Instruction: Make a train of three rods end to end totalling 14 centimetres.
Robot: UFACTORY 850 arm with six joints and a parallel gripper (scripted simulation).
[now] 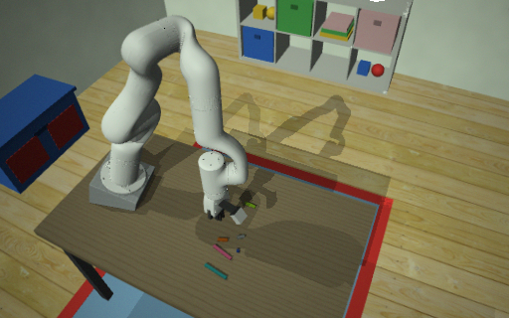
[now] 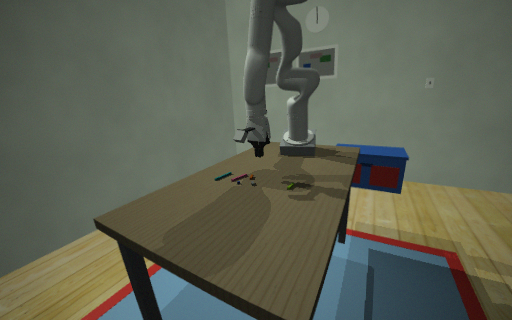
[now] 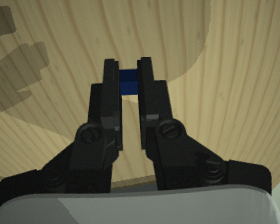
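My hand is 10 mm short of the orange rod, 40 mm to the left of it and 120 mm above it. Round my hand: pink rod (30 mm ahead, 90 mm to the right, 120 mm below); then grey rod (80 mm ahead, 10 mm to the right, 120 mm below); then lime rod (70 mm ahead, 150 mm to the left, 120 mm below).
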